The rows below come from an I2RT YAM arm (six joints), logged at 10 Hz.
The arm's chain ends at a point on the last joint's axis. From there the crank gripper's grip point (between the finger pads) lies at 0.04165 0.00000 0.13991 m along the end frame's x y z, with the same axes.
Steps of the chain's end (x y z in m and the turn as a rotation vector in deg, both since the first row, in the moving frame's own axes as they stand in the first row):
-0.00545, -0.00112, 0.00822, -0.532, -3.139, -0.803
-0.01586, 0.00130, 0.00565, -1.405, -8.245, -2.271
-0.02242, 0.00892, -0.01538, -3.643, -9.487, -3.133
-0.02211, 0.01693, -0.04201, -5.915, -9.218, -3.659
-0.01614, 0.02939, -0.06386, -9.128, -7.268, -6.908
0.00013, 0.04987, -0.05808, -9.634, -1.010, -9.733
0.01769, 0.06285, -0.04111, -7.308, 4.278, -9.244
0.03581, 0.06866, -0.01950, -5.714, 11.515, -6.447
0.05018, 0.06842, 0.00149, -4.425, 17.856, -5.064
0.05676, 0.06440, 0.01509, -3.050, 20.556, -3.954
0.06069, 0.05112, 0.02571, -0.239, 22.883, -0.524
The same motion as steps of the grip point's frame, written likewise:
-0.01317, -0.00034, 0.01029, -0.532, -3.139, -0.803
-0.03631, 0.00354, 0.01015, -1.405, -8.245, -2.271
-0.04584, 0.01635, -0.01065, -3.643, -9.487, -3.133
-0.04463, 0.02970, -0.03777, -5.915, -9.218, -3.659
-0.03302, 0.04798, -0.06112, -9.128, -7.268, -6.908
-0.00093, 0.06643, -0.05875, -9.634, -1.010, -9.733
0.02883, 0.07285, -0.04529, -7.308, 4.278, -9.244
0.06332, 0.07584, -0.03105, -5.714, 11.515, -6.447
0.09129, 0.07301, -0.01826, -4.425, 17.856, -5.064
0.10333, 0.06676, -0.00854, -3.050, 20.556, -3.954
0.11182, 0.05103, -0.00150, -0.239, 22.883, -0.524

